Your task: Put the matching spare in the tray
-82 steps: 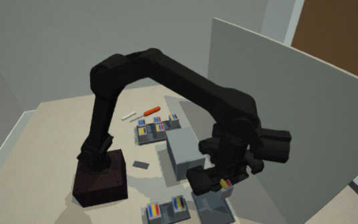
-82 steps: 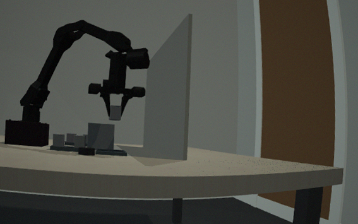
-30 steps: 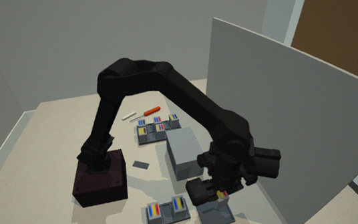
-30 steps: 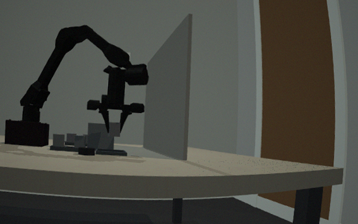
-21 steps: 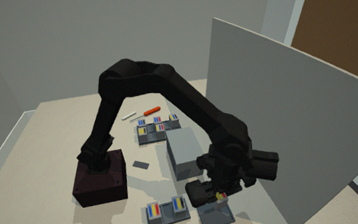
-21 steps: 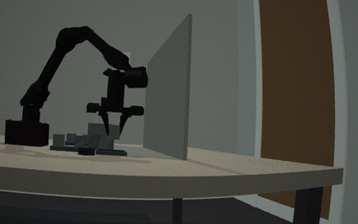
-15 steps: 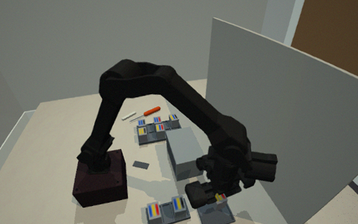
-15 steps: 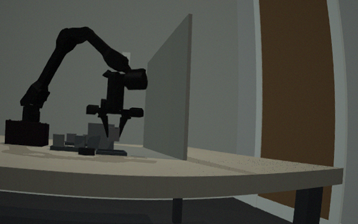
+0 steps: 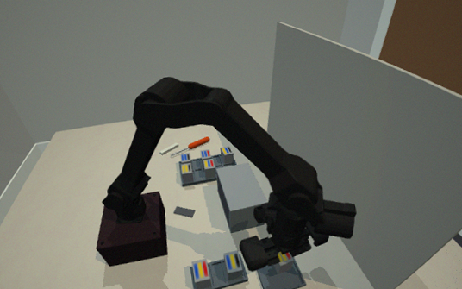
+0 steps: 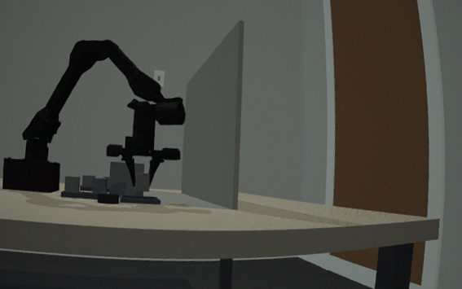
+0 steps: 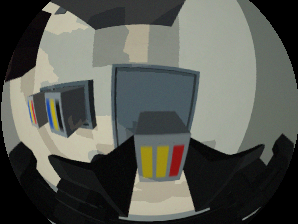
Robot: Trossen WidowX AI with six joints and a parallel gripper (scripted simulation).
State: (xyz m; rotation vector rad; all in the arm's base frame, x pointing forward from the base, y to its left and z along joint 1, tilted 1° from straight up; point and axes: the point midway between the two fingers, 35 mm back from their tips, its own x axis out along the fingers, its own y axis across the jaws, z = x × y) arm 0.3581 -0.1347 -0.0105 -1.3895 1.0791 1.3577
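My gripper tip is 30 mm above the dark tray. Round my gripper tip: rack (150 mm behind, 30 mm below); black cylinder (70 mm behind, 100 mm to the right, 30 mm below); grey spare (20 mm above).
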